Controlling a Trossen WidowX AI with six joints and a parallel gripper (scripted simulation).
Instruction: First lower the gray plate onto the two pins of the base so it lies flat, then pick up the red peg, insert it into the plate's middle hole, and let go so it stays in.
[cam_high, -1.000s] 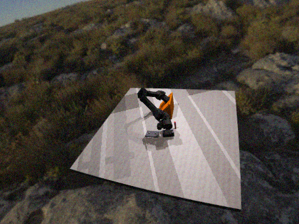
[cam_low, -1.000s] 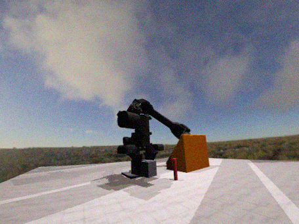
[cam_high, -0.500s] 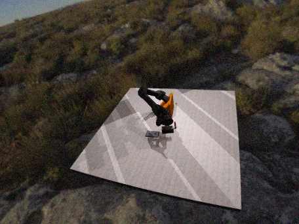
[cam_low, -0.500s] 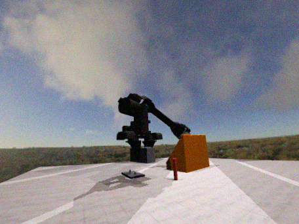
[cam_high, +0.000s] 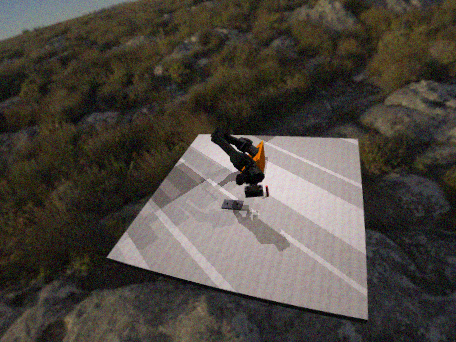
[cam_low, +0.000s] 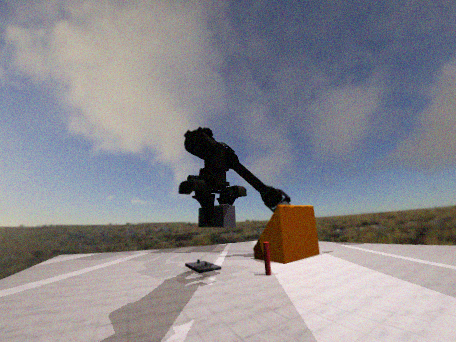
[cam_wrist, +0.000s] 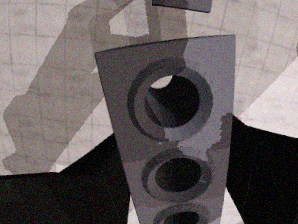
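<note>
Now: gripper tip 30 mm past the flat dark base, 150 mm to the left of it and 120 mm above it. The rest, counted from my gripper tip: red peg 120 mm behind, 50 mm to the left, 90 mm below; gray plate 30 mm above.
</note>
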